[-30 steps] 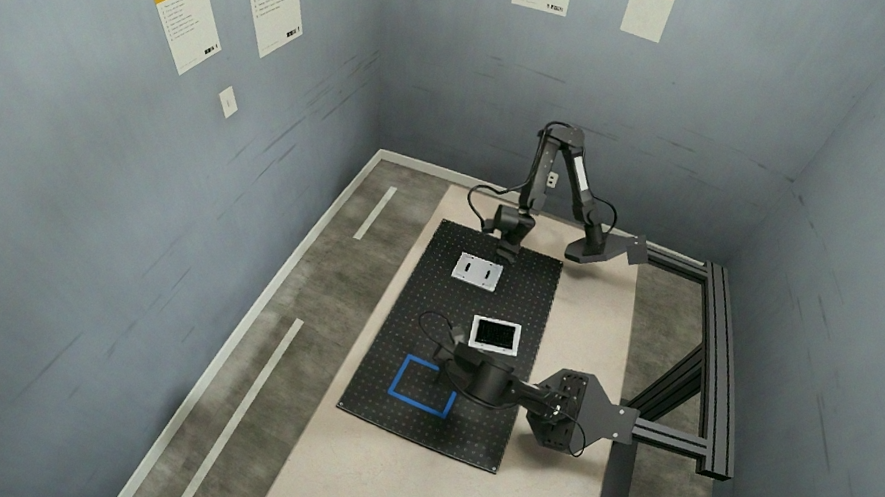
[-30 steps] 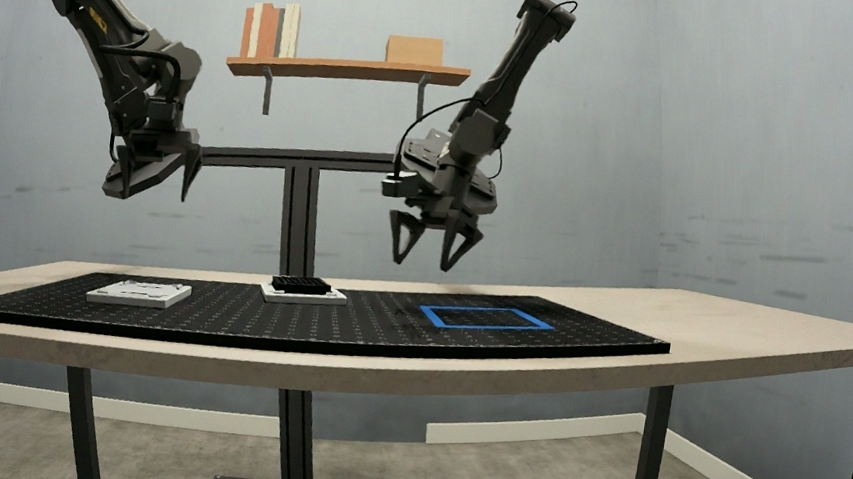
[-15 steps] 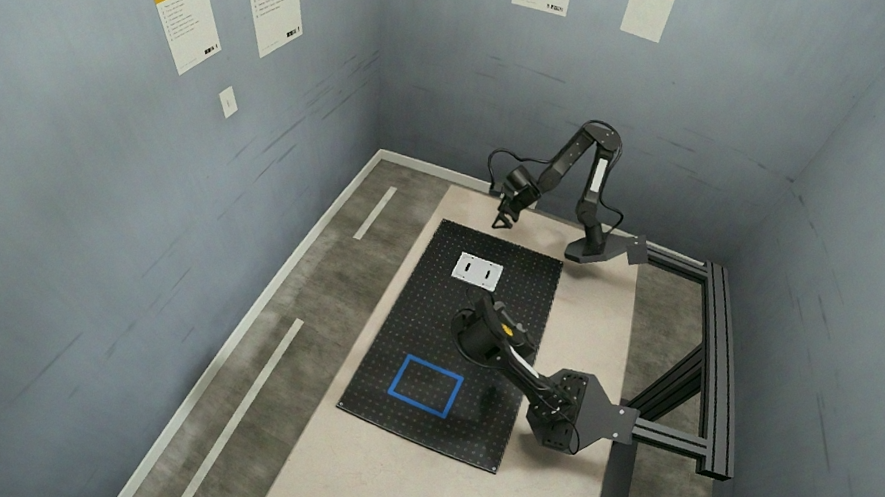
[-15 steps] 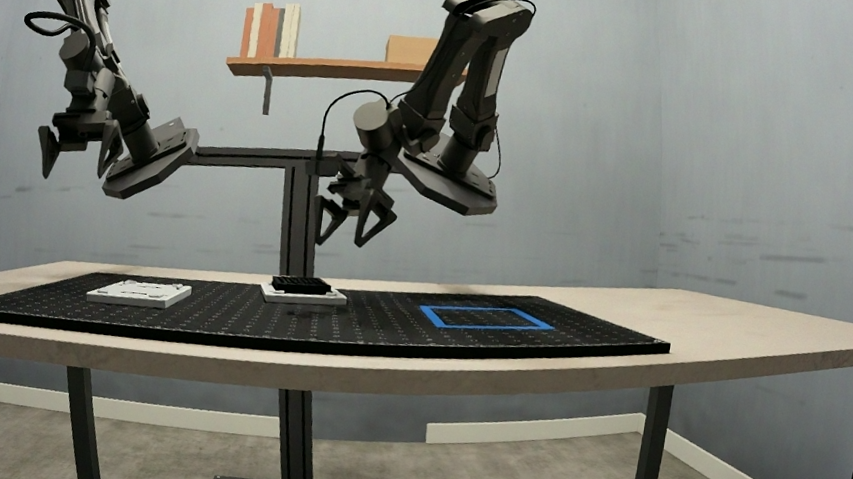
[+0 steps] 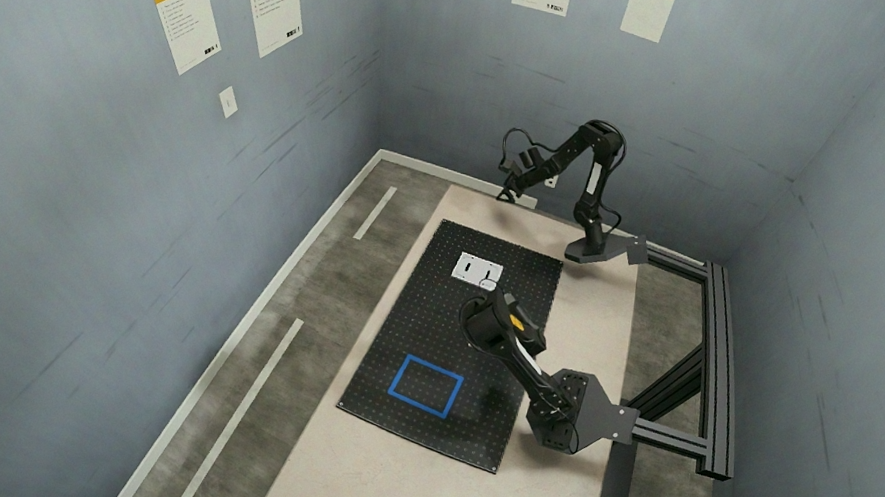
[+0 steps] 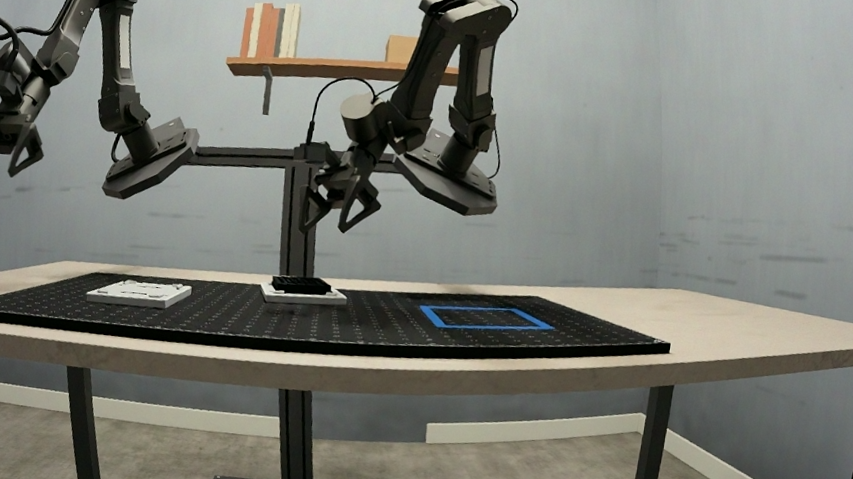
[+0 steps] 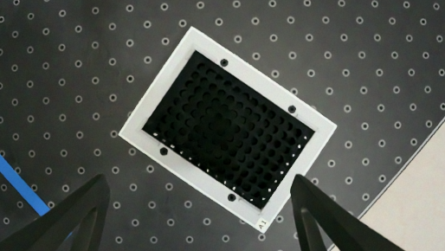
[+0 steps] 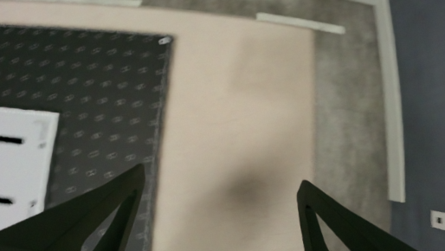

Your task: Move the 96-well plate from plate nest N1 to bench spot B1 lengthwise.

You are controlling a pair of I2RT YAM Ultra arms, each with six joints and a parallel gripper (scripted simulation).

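Now: left hand 90 mm above the black 96-well plate, 30 mm to the left of it and 10 mm short of it.
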